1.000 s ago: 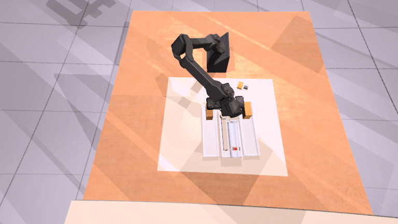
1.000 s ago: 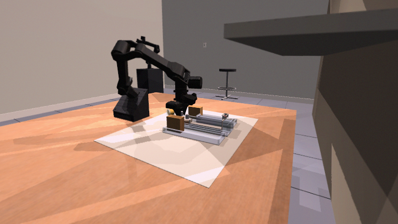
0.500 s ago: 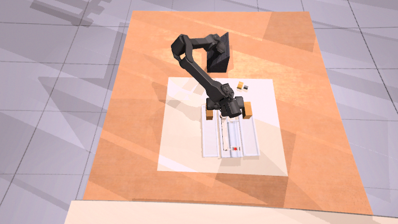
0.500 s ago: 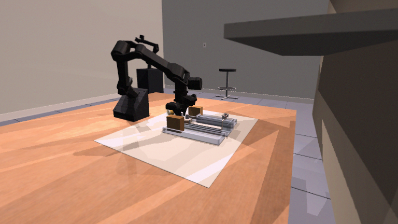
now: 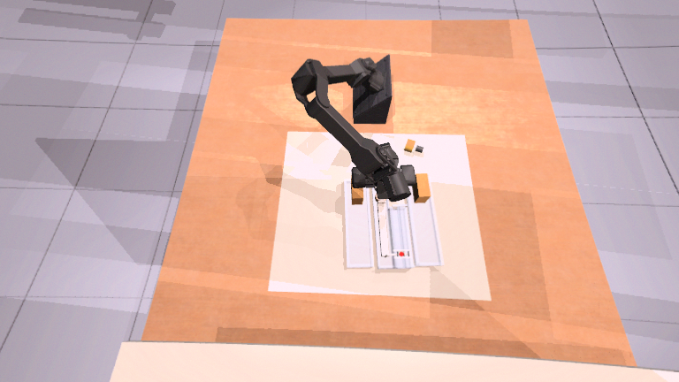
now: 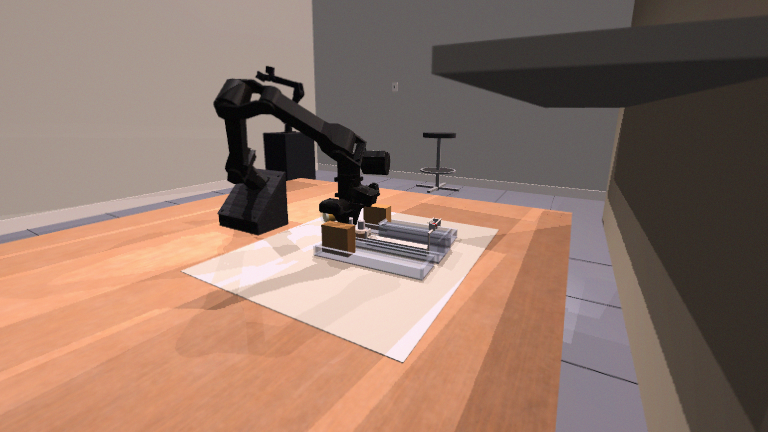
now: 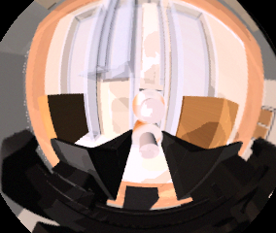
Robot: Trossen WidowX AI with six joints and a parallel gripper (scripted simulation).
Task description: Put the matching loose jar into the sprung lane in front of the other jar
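Now: the sprung lane 13 cm ahead of my gripper tip, 5 cm to the left of it and 1 cm below it. Round my gripper tip: red mark 21 cm ahead, 8 cm to the left, 4 cm above.
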